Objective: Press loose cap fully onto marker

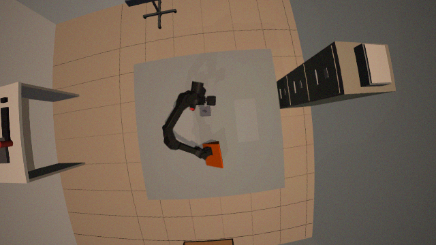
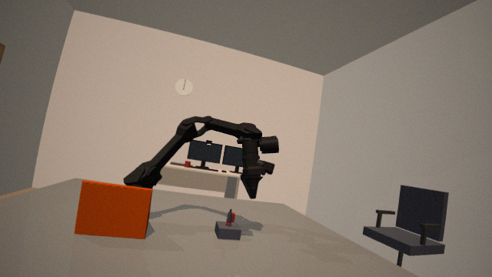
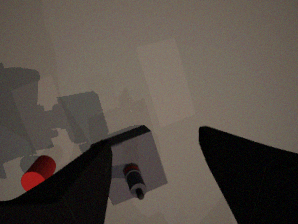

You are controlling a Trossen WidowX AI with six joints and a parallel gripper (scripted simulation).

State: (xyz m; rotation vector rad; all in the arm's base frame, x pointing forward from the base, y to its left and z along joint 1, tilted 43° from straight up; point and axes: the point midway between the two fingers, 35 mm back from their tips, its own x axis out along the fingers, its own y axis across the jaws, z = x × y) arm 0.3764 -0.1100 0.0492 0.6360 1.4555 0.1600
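Right now my gripper tip is 130 mm to the right of the red cap, 110 mm above it and 20 mm past it. Also, from my gripper tip: dark grey holder block: 120 mm below, 60 mm behind, 30 mm to the left.
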